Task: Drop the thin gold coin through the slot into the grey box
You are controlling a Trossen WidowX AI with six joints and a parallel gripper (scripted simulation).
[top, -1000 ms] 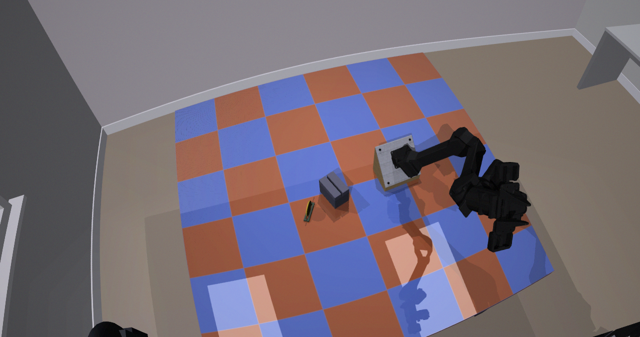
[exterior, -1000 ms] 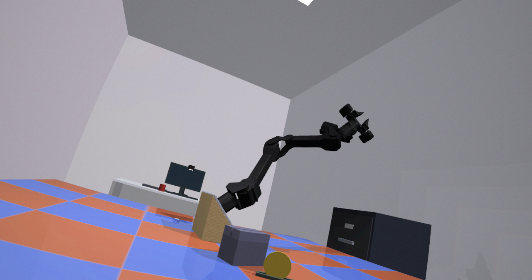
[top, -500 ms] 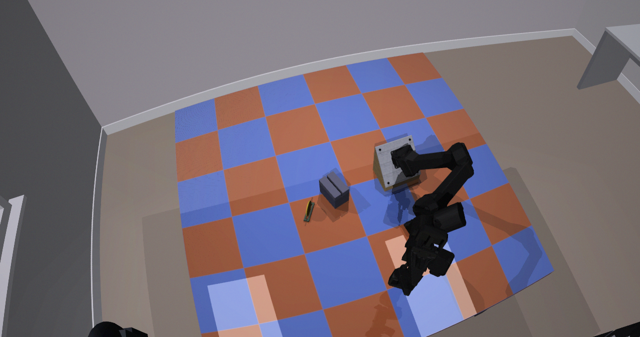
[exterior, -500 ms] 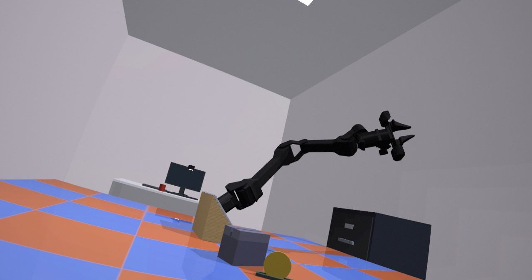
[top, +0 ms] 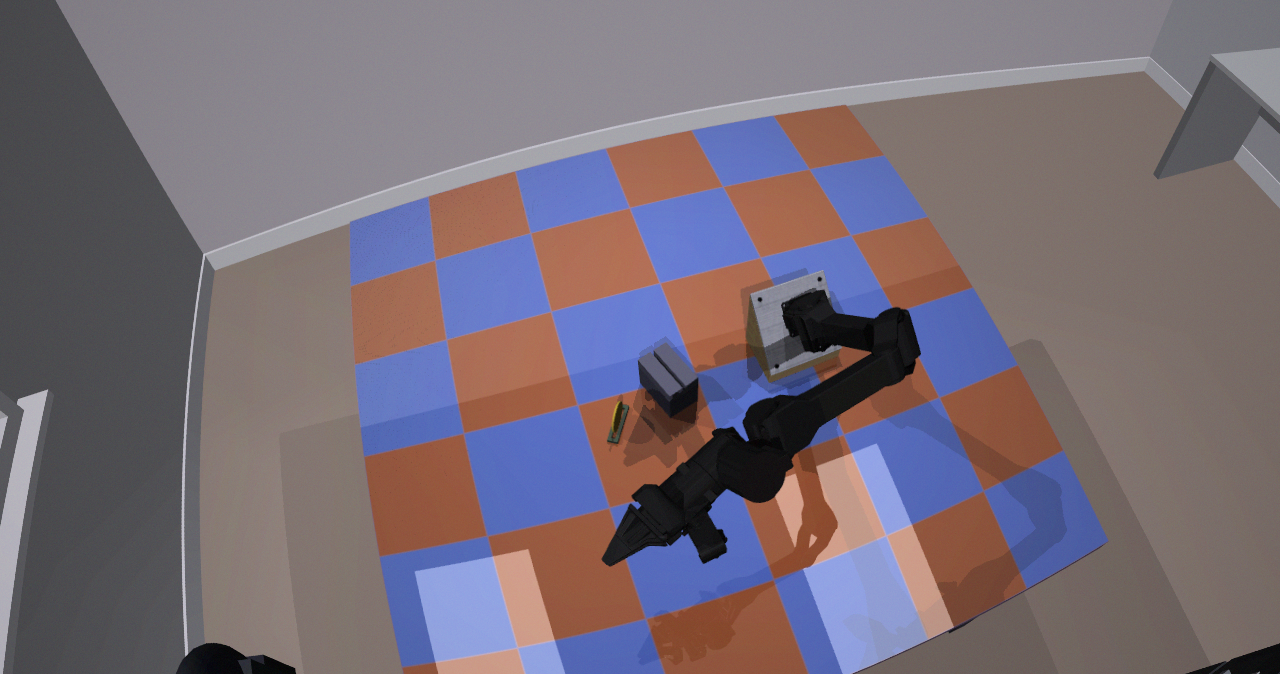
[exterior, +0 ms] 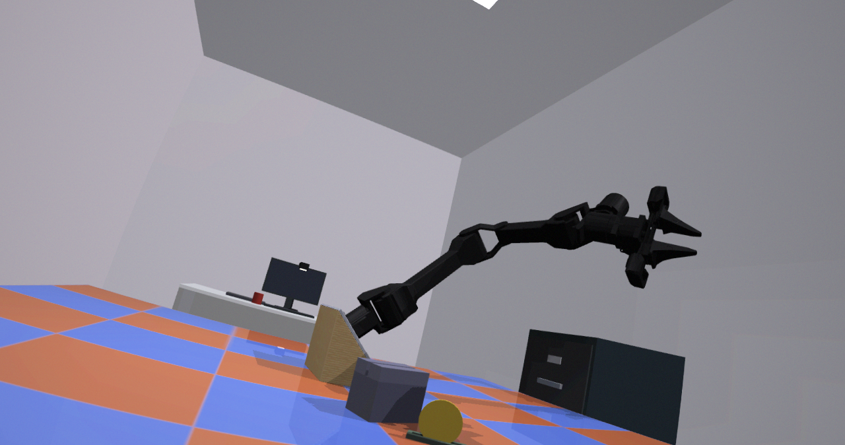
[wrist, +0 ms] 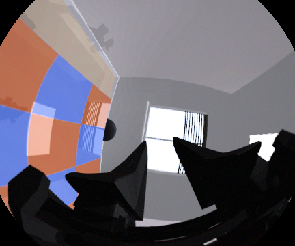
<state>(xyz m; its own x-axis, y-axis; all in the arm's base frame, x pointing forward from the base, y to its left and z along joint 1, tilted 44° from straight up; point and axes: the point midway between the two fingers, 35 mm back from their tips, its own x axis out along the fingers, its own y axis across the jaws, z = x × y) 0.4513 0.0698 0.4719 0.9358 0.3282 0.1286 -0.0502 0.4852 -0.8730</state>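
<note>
Now: the coin 370 mm to the right of my gripper tip, 330 mm below it and 130 mm behind it.
</note>
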